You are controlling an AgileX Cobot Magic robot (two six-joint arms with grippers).
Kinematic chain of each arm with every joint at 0, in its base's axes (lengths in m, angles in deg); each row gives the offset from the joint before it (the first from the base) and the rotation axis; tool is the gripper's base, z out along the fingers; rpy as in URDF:
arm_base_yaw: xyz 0 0 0.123 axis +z
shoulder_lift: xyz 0 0 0 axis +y
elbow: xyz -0.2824 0 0.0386 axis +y
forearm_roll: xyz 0.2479 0 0.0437 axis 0.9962 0 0.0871
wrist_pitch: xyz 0 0 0 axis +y
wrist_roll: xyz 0.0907 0 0.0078 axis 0.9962 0 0.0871
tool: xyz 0 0 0 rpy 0 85 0
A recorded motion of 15 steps. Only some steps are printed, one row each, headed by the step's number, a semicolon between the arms.
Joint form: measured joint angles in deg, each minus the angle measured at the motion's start. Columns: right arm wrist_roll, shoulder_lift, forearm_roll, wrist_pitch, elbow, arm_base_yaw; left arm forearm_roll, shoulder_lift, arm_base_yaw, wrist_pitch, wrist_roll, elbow.
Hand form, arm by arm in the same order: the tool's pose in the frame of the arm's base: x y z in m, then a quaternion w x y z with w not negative. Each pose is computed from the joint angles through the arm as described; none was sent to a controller.
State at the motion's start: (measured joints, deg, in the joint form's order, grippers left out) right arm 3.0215 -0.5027 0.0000 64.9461 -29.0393 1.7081; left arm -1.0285 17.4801 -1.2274 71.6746 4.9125 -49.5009
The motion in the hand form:
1: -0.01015 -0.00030 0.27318 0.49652 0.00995 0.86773 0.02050; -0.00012 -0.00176 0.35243 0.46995 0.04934 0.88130 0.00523
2: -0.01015 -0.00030 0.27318 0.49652 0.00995 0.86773 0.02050; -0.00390 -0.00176 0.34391 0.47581 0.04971 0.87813 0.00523
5: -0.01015 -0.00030 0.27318 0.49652 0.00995 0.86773 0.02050; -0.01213 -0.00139 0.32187 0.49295 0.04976 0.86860 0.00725
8: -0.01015 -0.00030 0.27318 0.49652 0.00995 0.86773 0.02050; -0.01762 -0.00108 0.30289 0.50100 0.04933 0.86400 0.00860
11: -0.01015 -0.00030 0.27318 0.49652 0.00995 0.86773 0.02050; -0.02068 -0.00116 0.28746 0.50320 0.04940 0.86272 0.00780
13: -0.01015 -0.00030 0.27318 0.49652 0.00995 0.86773 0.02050; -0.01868 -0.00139 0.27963 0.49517 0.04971 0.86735 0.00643
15: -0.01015 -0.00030 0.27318 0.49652 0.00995 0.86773 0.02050; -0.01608 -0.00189 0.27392 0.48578 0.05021 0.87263 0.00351
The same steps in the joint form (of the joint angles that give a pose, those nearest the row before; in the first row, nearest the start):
1: 0.00 0.00 0.00 0.00 0.00 0.00; -0.14 -2.22 0.00 -0.62 0.06 2.13
2: 0.00 0.00 0.00 0.00 0.00 0.00; -0.20 -4.38 0.00 -1.24 0.13 4.15
5: 0.00 0.00 0.00 0.00 0.00 0.00; -0.09 -10.02 0.00 -3.00 0.24 9.30
8: 0.00 0.00 0.00 0.00 0.00 0.00; 0.04 -14.53 0.00 -3.63 0.23 13.37
11: 0.00 0.00 0.00 0.00 0.00 0.00; -0.06 -17.89 0.00 -3.70 0.23 16.52
13: 0.00 0.00 0.00 0.00 0.00 0.00; -0.19 -18.48 0.00 -3.71 0.23 18.18
15: 0.00 0.00 0.00 0.00 0.00 0.00; -0.49 -18.47 0.00 -3.71 0.24 19.42

